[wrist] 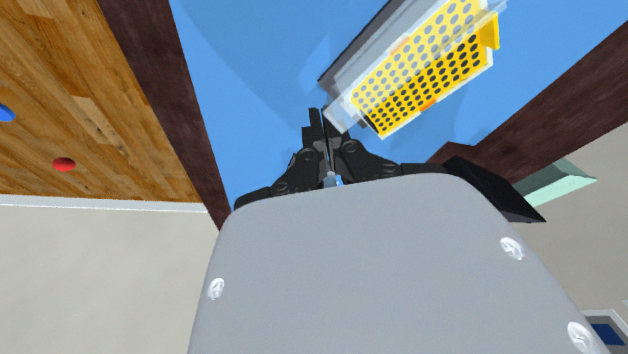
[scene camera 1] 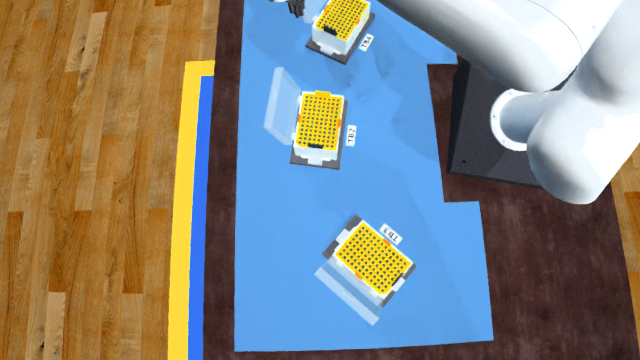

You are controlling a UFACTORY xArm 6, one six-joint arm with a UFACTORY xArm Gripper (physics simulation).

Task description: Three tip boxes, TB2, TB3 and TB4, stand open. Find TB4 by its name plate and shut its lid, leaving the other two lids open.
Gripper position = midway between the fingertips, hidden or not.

In view: the gripper (wrist: 321, 123) and a blue mat (wrist: 255, 76).
